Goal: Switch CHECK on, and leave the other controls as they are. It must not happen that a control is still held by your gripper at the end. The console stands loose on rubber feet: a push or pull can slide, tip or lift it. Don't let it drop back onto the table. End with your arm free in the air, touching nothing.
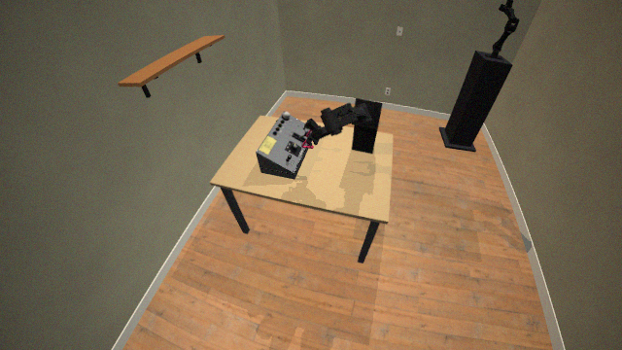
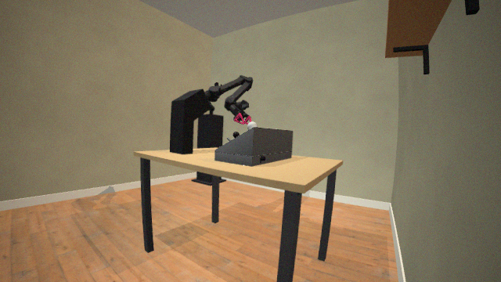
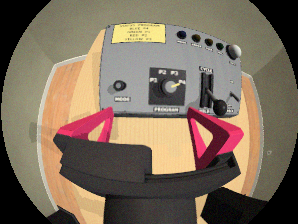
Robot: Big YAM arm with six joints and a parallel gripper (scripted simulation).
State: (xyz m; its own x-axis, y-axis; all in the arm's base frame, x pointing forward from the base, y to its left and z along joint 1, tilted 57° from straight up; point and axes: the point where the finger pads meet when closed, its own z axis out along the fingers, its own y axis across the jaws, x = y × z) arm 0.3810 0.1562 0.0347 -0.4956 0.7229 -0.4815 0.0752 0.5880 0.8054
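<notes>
My hand is 110 mm above the rotary selector, 100 mm short of it and 70 mm to the left of it. Also, from my hand: lever: 180 mm to the right, 100 mm below, 60 mm ahead; then grey console: 130 mm below, 120 mm to the right, 120 mm ahead.
</notes>
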